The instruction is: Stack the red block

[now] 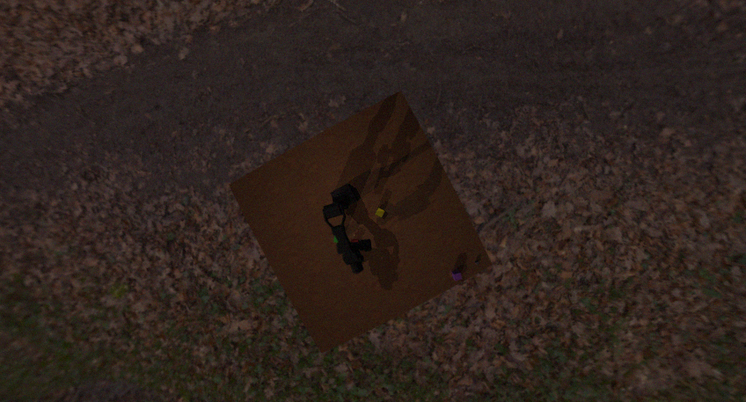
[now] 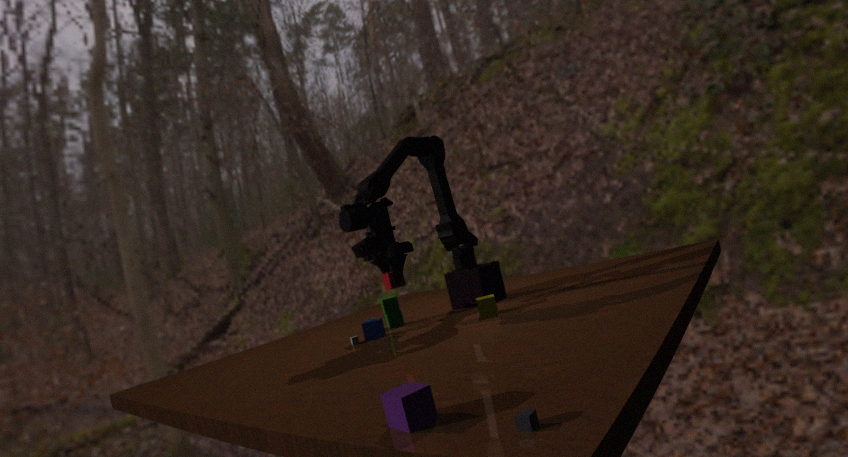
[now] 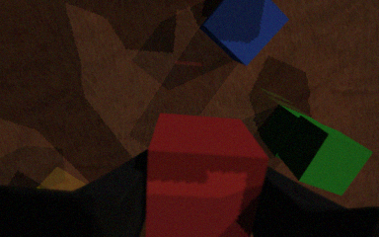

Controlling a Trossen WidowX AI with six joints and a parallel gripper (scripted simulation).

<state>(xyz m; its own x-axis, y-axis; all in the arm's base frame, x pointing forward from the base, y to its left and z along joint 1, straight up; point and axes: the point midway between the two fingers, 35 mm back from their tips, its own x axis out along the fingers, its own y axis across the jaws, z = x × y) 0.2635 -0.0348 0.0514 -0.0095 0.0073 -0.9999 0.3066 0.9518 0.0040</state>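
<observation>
My gripper tip is 10 cm above the blue block, 6 cm short of it and 5 cm to the left of it. The rest, counted from my gripper tip: yellow block: 20 cm to the left, 10 cm below, 10 cm behind; red block: 1 cm above; tiny pale cube: 11 cm below, 11 cm ahead, 8 cm to the right.
</observation>
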